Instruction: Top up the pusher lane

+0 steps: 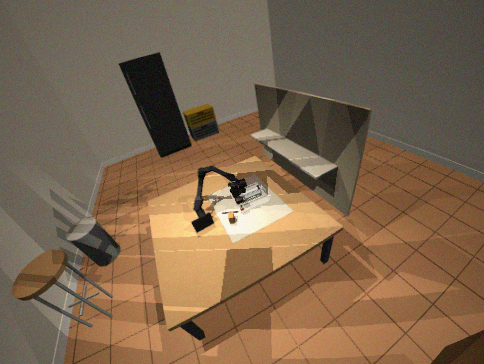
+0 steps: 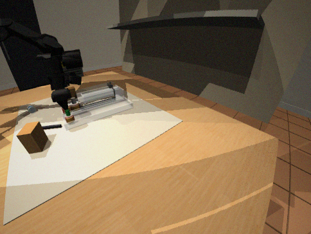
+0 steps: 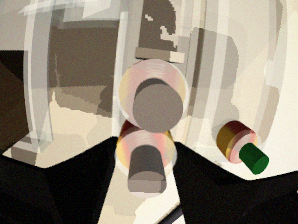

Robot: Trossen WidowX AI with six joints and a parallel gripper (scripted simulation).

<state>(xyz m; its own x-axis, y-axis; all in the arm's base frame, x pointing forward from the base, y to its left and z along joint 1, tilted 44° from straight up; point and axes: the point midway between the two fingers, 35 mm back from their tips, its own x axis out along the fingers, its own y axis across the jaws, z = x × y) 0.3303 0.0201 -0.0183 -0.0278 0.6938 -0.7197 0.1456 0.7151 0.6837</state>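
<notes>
Right now my gripper tip is 6 cm short of the pale mat, 2 cm to the left of it and 3 cm above it. Also, from my gripper tip: pusher plate 15 cm ahead, 1 cm to the left, 2 cm above; then thin black stick 11 cm behind, 4 cm to the right, 2 cm below.
</notes>
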